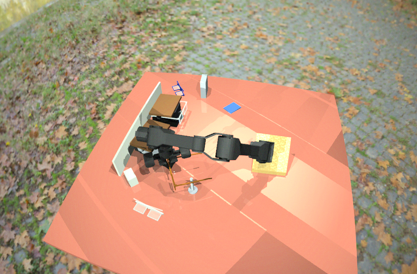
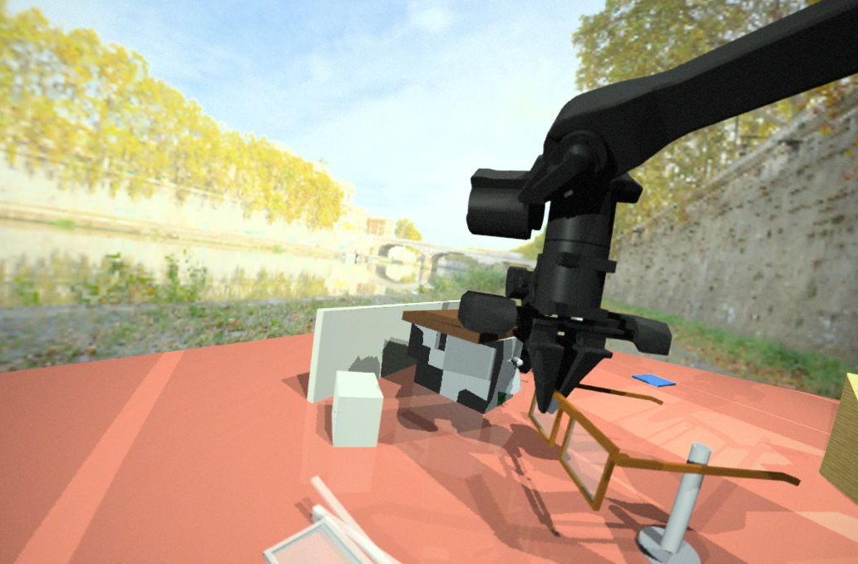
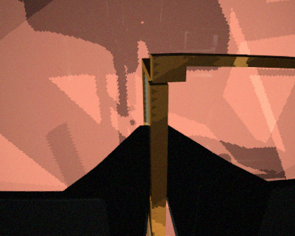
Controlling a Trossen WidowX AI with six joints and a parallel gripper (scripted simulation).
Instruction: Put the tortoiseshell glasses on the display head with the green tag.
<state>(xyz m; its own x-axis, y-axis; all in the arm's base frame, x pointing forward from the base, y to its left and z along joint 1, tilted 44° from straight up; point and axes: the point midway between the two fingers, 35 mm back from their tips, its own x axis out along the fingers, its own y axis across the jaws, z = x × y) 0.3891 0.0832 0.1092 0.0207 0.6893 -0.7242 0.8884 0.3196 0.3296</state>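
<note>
My gripper tip is 110 mm past the grey peg stand, 60 mm to the right of it and 30 mm above it. The rest, counted from my gripper tip: white panel (230 mm ahead, 250 mm to the right); grey display head (100 mm ahead, 130 mm to the right); white block (170 mm ahead, 60 mm to the left, 30 mm below).
</note>
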